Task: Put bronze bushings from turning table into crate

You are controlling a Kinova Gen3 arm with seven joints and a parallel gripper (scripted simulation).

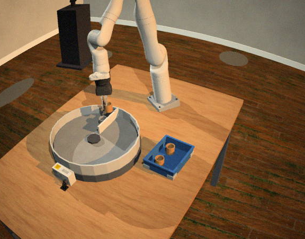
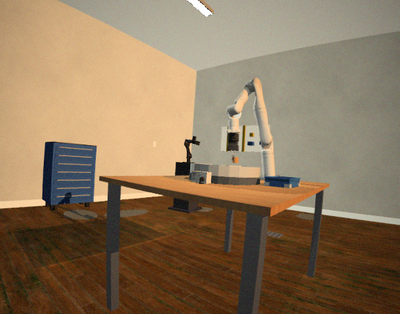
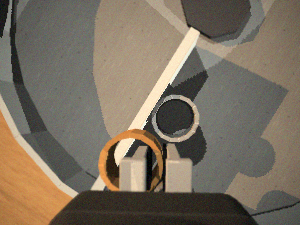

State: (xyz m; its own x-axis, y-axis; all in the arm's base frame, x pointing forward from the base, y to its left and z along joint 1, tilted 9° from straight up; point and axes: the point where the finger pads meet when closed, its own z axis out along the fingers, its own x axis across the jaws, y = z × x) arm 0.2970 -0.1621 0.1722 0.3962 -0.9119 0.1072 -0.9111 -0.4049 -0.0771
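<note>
Now: the blue crate 35 cm to the left of my hand, 13 cm below it and 9 cm ahead of it. Round my hand: turning table 14 cm ahead, 10 cm below, 1 cm to the left.
</note>
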